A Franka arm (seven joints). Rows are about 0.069 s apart.
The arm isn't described. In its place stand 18 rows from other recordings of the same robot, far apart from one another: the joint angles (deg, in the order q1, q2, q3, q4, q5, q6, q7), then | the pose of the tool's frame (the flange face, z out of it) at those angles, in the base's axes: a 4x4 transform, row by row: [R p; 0 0 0 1], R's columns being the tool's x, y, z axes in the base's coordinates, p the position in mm.
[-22.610, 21.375, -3.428, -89.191, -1.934, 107.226, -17.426] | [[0.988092, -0.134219, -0.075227, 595.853], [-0.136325, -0.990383, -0.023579, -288.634], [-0.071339, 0.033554, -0.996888, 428.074], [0, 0, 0, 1]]
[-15.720, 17.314, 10.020, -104.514, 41.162, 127.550, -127.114] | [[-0.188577, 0.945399, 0.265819, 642.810], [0.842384, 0.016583, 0.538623, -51.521], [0.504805, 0.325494, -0.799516, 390.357], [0, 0, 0, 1]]
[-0.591, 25.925, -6.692, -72.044, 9.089, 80.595, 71.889] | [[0.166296, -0.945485, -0.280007, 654.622], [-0.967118, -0.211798, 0.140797, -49.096], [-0.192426, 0.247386, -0.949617, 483.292], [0, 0, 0, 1]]
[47.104, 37.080, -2.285, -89.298, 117.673, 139.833, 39.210] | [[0.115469, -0.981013, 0.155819, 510.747], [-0.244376, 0.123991, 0.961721, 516.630], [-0.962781, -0.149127, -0.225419, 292.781], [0, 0, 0, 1]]
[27.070, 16.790, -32.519, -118.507, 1.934, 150.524, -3.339] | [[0.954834, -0.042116, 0.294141, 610.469], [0.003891, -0.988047, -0.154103, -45.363], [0.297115, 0.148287, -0.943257, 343.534], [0, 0, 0, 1]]
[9.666, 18.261, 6.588, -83.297, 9.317, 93.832, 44.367] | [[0.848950, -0.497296, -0.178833, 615.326], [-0.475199, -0.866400, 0.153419, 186.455], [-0.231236, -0.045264, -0.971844, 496.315], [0, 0, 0, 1]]
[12.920, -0.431, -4.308, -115.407, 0.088, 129.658, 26.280] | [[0.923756, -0.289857, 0.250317, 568.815], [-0.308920, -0.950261, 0.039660, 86.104], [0.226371, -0.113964, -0.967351, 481.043], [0, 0, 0, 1]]
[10.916, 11.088, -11.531, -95.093, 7.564, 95.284, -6.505] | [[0.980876, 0.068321, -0.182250, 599.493], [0.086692, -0.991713, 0.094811, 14.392], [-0.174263, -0.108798, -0.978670, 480.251], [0, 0, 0, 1]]
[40.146, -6.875, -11.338, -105.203, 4.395, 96.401, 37.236] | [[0.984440, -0.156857, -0.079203, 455.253], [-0.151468, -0.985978, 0.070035, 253.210], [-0.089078, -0.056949, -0.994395, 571.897], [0, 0, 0, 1]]
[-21.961, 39.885, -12.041, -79.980, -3.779, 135.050, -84.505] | [[0.562163, 0.814583, 0.142923, 643.164], [0.810508, -0.508278, -0.291085, -391.721], [-0.164468, 0.279478, -0.945961, 331.076], [0, 0, 0, 1]]
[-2.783, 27.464, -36.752, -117.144, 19.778, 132.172, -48.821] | [[0.994455, -0.047051, -0.094055, 457.657], [-0.043595, -0.998309, 0.038465, -361.292], [-0.095706, -0.034151, -0.994824, 238.164], [0, 0, 0, 1]]
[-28.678, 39.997, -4.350, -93.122, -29.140, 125.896, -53.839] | [[0.696024, 0.661743, -0.278653, 564.333], [0.571375, -0.745488, -0.343189, -380.193], [-0.434835, 0.079653, -0.896980, 207.778], [0, 0, 0, 1]]
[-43.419, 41.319, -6.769, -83.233, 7.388, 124.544, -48.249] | [[0.996690, -0.077064, 0.025896, 477.856], [-0.077427, -0.996909, 0.013307, -541.336], [0.024790, -0.015268, -0.999576, 261.606], [0, 0, 0, 1]]
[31.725, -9.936, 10.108, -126.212, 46.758, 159.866, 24.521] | [[0.903800, -0.163443, 0.395516, 420.892], [-0.403945, -0.631025, 0.662296, 338.192], [0.141332, -0.758350, -0.636342, 532.218], [0, 0, 0, 1]]
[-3.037, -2.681, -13.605, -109.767, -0.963, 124.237, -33.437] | [[0.920869, 0.270853, 0.280426, 549.955], [0.305466, -0.948195, -0.087270, -167.315], [0.242261, 0.166025, -0.955900, 541.491], [0, 0, 0, 1]]
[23.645, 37.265, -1.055, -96.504, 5.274, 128.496, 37.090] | [[0.946471, -0.304847, -0.106119, 616.419], [-0.304333, -0.952325, 0.021402, 260.635], [-0.107584, 0.012039, -0.994123, 213.962], [0, 0, 0, 1]]
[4.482, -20.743, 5.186, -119.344, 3.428, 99.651, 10.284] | [[0.999591, -0.025655, 0.012634, 439.486], [-0.026018, -0.999229, 0.029403, 85.613], [0.011869, -0.029719, -0.999488, 575.766], [0, 0, 0, 1]]
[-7.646, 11.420, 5.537, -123.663, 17.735, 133.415, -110.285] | [[-0.099077, 0.995065, 0.005507, 558.251], [0.966169, 0.094873, 0.239828, -15.817], [0.238122, 0.029082, -0.970800, 304.412], [0, 0, 0, 1]]
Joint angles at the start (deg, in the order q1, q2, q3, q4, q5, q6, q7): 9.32 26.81 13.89 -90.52 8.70 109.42 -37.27
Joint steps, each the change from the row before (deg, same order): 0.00 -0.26 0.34 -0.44 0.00 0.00 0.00; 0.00 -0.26 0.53 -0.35 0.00 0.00 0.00; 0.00 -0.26 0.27 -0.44 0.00 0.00 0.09; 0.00 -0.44 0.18 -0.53 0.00 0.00 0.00; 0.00 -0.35 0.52 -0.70 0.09 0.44 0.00; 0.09 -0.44 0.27 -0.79 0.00 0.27 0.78; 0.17 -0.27 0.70 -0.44 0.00 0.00 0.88; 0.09 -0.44 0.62 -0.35 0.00 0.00 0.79; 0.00 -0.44 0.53 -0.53 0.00 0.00 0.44; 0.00 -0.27 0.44 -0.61 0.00 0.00 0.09
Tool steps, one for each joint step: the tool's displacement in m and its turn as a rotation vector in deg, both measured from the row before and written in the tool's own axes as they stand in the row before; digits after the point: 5 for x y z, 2 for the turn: 0.00059 -0.00405 0.00129 0.17 -0.17 -0.31; 0.00190 -0.00561 0.00083 0.18 -0.08 -0.50; 0.00020 -0.00346 0.00123 0.14 -0.18 -0.16; -0.00057 -0.00340 -0.00005 0.03 -0.14 -0.19; 0.00151 -0.00566 0.00212 0.10 0.08 -0.44; 0.00008 -0.00485 0.00212 0.04 -0.17 0.46; 0.00343 -0.00879 0.00229 0.26 -0.21 0.06; 0.00267 -0.00797 -0.00053 0.05 -0.02 0.07; 0.00104 -0.00646 0.00059 0.11 -0.15 -0.08; 0.00031 -0.00511 0.00288 0.24 -0.34 -0.30
